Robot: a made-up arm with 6 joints.
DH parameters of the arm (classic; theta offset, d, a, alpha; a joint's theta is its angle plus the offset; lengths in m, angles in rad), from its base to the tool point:
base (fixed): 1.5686 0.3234 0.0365 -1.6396
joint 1: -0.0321 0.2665 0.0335 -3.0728
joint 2: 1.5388 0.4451 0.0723 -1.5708
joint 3: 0 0.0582 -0.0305 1.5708
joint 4: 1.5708 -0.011 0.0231 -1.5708
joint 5: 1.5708 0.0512 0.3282 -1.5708
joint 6: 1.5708 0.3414 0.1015 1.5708
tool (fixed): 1.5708 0.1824 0 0
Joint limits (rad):
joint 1: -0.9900..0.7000
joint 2: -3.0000..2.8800
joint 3: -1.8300..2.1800
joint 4: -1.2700..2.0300
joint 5: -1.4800..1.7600
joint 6: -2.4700..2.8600
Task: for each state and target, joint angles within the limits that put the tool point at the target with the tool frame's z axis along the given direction. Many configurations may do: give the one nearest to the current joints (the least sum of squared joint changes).
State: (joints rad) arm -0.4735 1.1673 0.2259 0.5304 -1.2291 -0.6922
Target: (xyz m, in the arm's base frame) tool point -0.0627 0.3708 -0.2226 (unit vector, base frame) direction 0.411 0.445 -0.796
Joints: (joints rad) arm -0.3068 1.1594 0.9309 -0.2344 -1.2902 -0.9264
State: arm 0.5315 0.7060 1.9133 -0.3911 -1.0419 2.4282
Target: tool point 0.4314 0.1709 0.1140 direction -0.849 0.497 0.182
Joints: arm 0.2003 1.0006 2.1714 0.3418 -1.1750 2.4661
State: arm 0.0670 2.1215 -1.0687 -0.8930 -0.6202 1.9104
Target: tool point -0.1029 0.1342 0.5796 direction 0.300 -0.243 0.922
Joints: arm 0.3436 1.4513 -0.6491 -0.7967 0.1153 1.4394
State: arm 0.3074 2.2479 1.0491 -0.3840 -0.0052 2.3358
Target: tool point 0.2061 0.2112 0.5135 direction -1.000 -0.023 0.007
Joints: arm 0.6154 2.1357 1.9219 0.0478 -0.1451 1.9905
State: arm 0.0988 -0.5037 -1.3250 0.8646 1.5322 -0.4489
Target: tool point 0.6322 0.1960 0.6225 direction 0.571 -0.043 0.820
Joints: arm -0.7107 0.1059 -1.4335 0.9154 1.0243 -0.0272
